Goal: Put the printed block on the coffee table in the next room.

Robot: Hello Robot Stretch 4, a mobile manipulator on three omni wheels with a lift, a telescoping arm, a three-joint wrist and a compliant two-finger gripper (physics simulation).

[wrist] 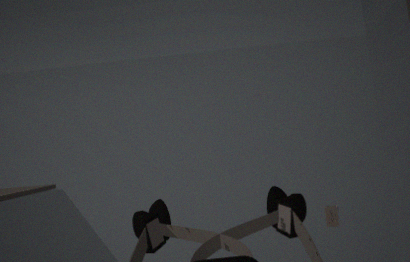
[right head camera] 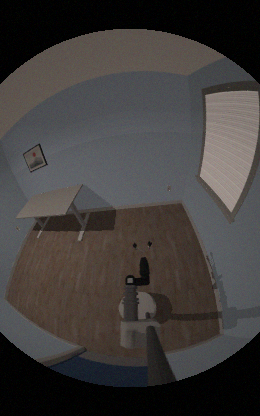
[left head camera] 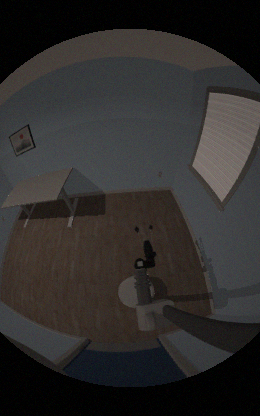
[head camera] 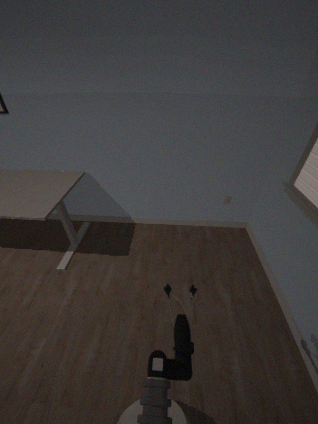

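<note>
My gripper is open, with its two dark fingertips well apart and no object between them. In the head camera view it is over the wooden floor, to the right of a desk. In the wrist view it faces a blue-grey wall. The printed block does not show in these views, and neither does the coffee table.
A pale desk stands at the left against the wall. A window is on the right wall. A doorway with blue floor lies behind the base, at the bottom of both side head views.
</note>
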